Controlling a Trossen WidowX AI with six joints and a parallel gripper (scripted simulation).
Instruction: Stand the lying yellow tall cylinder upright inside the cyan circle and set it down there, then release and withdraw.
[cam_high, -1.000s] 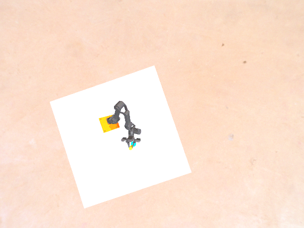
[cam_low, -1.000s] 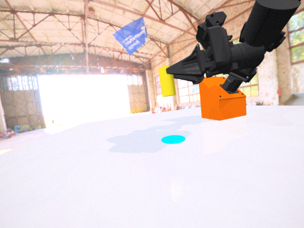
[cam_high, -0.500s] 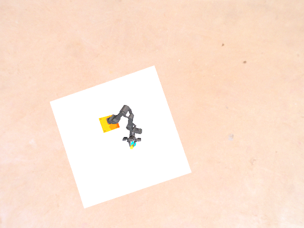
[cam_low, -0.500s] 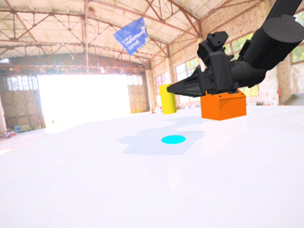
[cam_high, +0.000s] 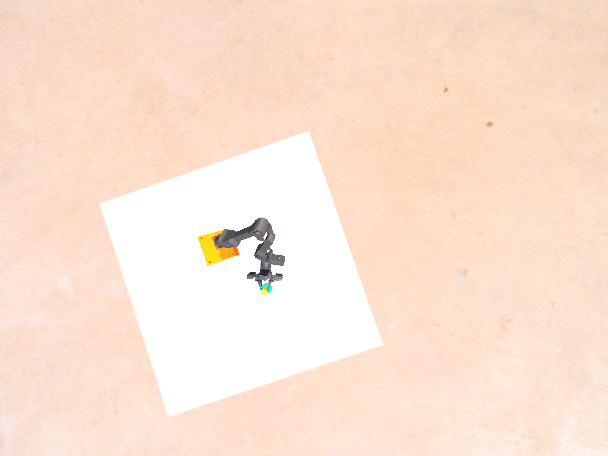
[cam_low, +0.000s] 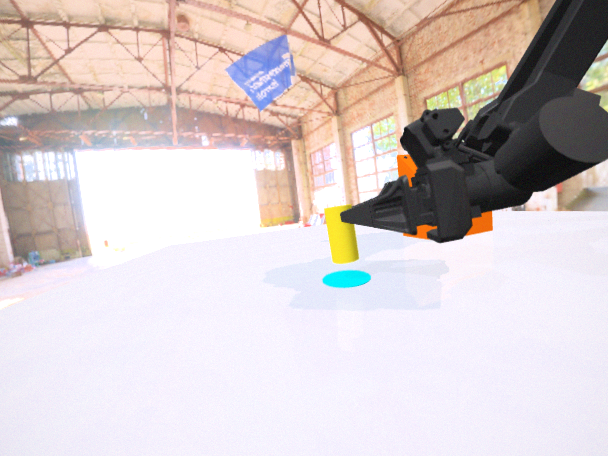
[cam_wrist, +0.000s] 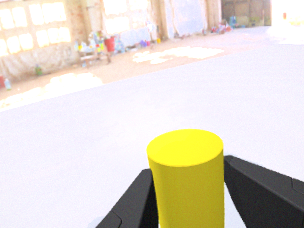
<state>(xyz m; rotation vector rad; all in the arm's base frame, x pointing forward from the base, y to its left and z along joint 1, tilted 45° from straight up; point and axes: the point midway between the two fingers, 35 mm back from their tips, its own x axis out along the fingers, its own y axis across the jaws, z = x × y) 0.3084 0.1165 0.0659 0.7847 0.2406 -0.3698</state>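
My gripper tip is 80 mm above the cyan circle. The rest, counted from my gripper tip: yellow cylinder: 20 mm below.
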